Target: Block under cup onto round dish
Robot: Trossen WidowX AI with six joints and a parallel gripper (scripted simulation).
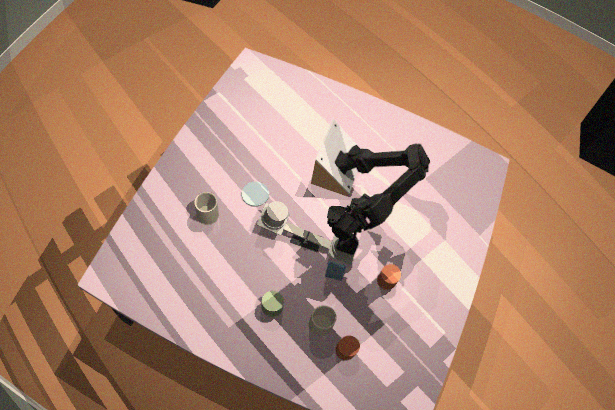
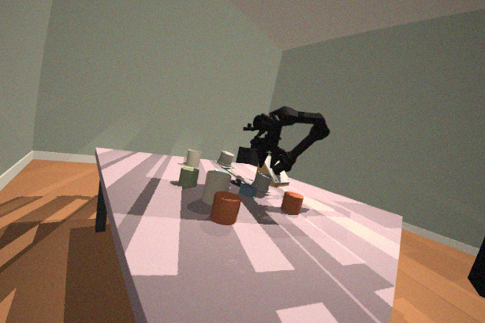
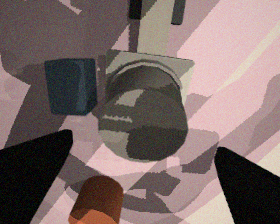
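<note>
Now: gripper tip 80 mm above the grey block. Also, from my gripper tip: blue block 90 mm ahead, 100 mm below; then green cylinder 270 mm ahead, 140 mm to the right, 80 mm below; then pale blue round dish 80 mm behind, 380 mm to the right, 120 mm below.
</note>
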